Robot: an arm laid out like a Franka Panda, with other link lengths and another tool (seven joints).
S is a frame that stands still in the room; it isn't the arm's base.
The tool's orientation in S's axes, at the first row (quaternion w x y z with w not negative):
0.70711, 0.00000, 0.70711, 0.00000
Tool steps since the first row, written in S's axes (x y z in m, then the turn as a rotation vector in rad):
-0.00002, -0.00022, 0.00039, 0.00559, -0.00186, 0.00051
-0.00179, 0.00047, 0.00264, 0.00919, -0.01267, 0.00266
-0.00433, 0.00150, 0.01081, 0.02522, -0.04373, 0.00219
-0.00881, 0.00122, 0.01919, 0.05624, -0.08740, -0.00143
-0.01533, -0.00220, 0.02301, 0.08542, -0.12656, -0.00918
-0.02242, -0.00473, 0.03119, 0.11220, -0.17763, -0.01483
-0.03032, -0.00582, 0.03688, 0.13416, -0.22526, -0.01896
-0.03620, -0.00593, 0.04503, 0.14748, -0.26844, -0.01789
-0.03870, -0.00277, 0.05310, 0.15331, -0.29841, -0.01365
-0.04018, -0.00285, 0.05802, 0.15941, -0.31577, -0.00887
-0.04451, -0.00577, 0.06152, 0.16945, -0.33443, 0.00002
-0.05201, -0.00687, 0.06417, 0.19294, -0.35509, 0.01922
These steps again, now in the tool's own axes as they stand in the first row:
-0.00039, -0.00022, -0.00002, -0.00051, -0.00186, 0.00559
-0.00264, 0.00047, -0.00179, -0.00266, -0.01267, 0.00919
-0.01081, 0.00150, -0.00433, -0.00219, -0.04373, 0.02522
-0.01919, 0.00122, -0.00881, 0.00143, -0.08740, 0.05624
-0.02301, -0.00220, -0.01533, 0.00918, -0.12656, 0.08542
-0.03119, -0.00473, -0.02242, 0.01483, -0.17763, 0.11220
-0.03688, -0.00582, -0.03032, 0.01896, -0.22526, 0.13416
-0.04503, -0.00593, -0.03620, 0.01789, -0.26844, 0.14748
-0.05310, -0.00277, -0.03870, 0.01365, -0.29841, 0.15331
-0.05802, -0.00285, -0.04018, 0.00887, -0.31577, 0.15941
-0.06152, -0.00577, -0.04451, -0.00002, -0.33443, 0.16945
-0.06417, -0.00687, -0.05201, -0.01922, -0.35509, 0.19294

